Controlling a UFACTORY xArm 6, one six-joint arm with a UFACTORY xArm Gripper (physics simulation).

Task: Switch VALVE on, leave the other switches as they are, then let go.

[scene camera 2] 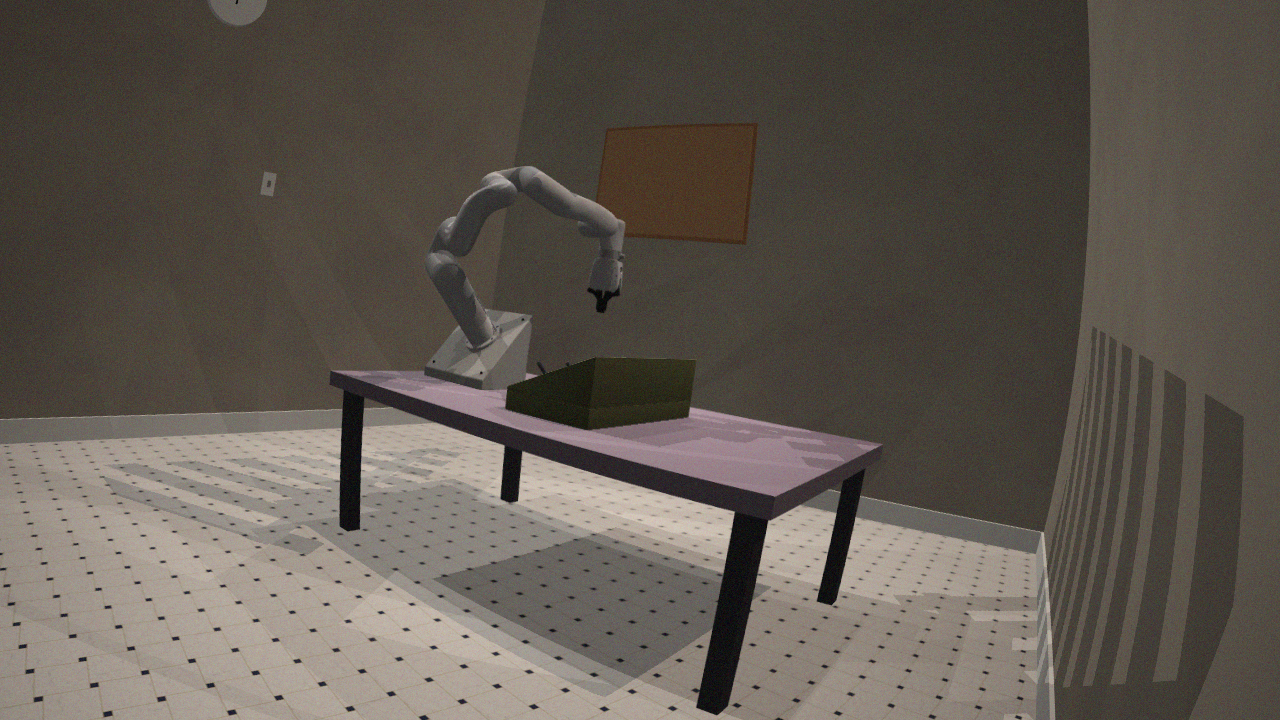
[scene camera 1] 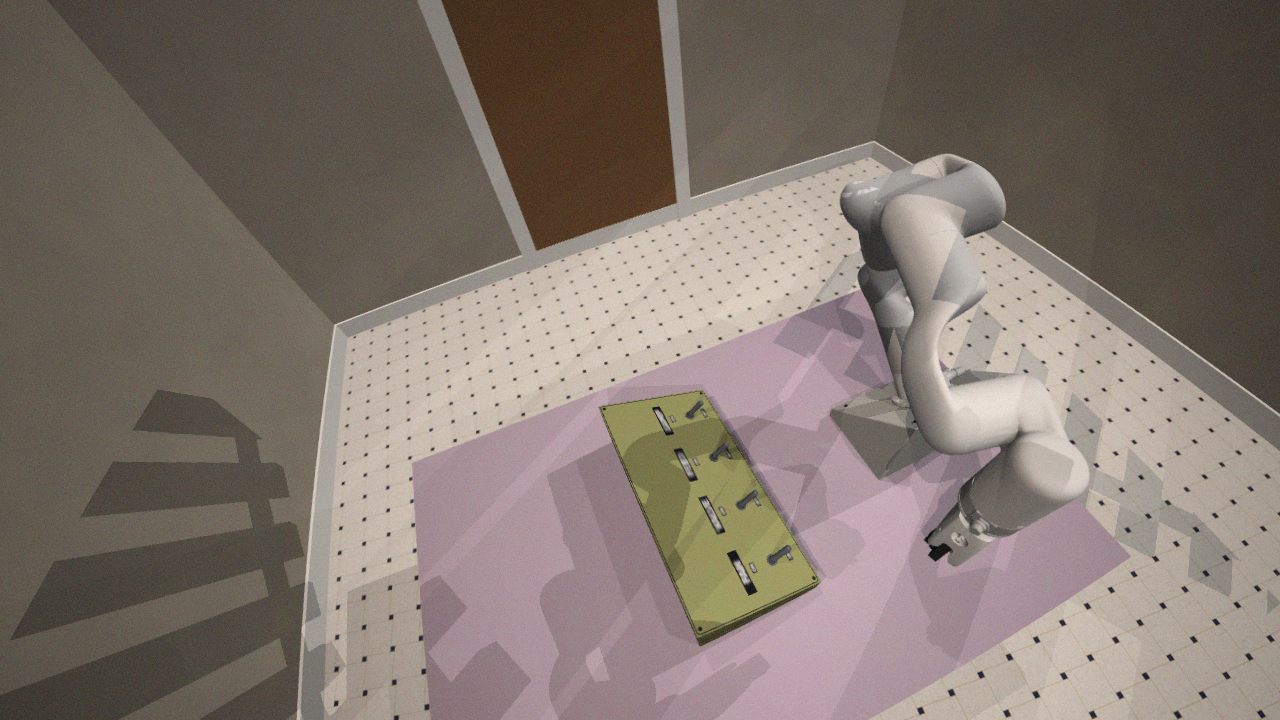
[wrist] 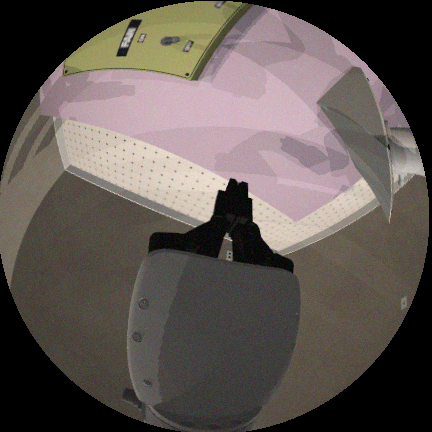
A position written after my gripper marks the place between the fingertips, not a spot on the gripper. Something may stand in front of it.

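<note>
Olive switch panel (scene camera 1: 717,552), (scene camera 2: 602,392). My gripper (scene camera 1: 935,544), (scene camera 2: 600,312), (wrist: 233,190).
</note>
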